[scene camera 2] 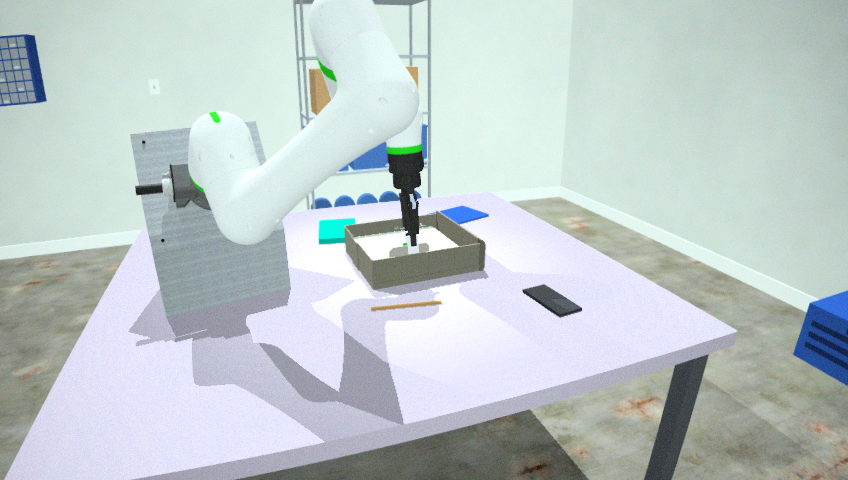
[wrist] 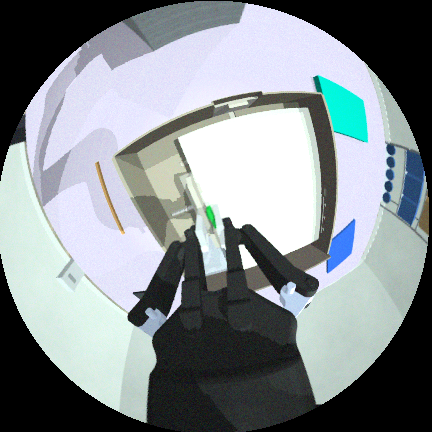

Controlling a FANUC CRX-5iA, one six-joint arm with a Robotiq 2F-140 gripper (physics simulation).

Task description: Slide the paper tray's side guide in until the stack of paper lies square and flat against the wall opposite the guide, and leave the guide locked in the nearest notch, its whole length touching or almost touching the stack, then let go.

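Frame: origin at the arm's base, x ahead, y up, z right, level; millimetres.
Seen in the pictures: gripper, fingertip midpoint: (wrist: 209, 214).
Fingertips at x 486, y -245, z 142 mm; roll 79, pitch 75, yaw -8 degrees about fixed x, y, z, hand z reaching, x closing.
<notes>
Pixels of each thing's middle, then the offset from my fingertips to it. "spot": a spot on its surface instead. Level surfaces: height alone.
- brown paper tray at the middle of its body: (wrist: 254, 212) (scene camera 2: 410, 245) dx +30, dy +3, dz -66 mm
- white paper stack at the middle of its body: (wrist: 271, 197) (scene camera 2: 404, 246) dx +28, dy -14, dz -106 mm
- pale side guide at a spot on its surface: (wrist: 193, 186) spot: dx -57, dy +30, dz -8 mm
- guide's green tab at the middle of its body: (wrist: 212, 216) dx -10, dy +32, dz -9 mm
- pencil-like orange stick at the middle of its body: (wrist: 108, 199) (scene camera 2: 406, 305) dx -121, dy -41, dz +185 mm
- black phone-like slab at the middle of its body: (scene camera 2: 551, 299) dx +205, dy -41, dz +347 mm
- table at its surface level: dy -45 mm
- teal pad at the middle of its body: (wrist: 346, 111) (scene camera 2: 337, 230) dx -73, dy -36, dz -407 mm
- blue pad at the middle of its body: (scene camera 2: 455, 215) (wrist: 340, 249) dx +377, dy -41, dz -349 mm
The brown paper tray (scene camera 2: 431, 266) (wrist: 329, 165) stands on the table. The white paper stack (scene camera 2: 437, 237) (wrist: 260, 170) lies in it; in the wrist view a thin, duller strip shows between its right edge and the wall opposite the guide. The pale side guide (wrist: 193, 186) stands along the stack's left edge, partly hidden by the fingers, so its contact along the whole length and its notch cannot be made out. My gripper (scene camera 2: 412, 246) (wrist: 209, 214) points down into the tray, its pale fingertips shut on the guide's green tab (wrist: 211, 217), one on each side.
A pencil-like orange stick (scene camera 2: 406, 305) (wrist: 110, 200) and a black phone-like slab (scene camera 2: 552, 300) lie on the near side of the table (scene camera 2: 476, 368). A teal pad (scene camera 2: 336, 230) (wrist: 345, 110) and a blue pad (scene camera 2: 464, 214) (wrist: 342, 247) lie beyond the tray.
</notes>
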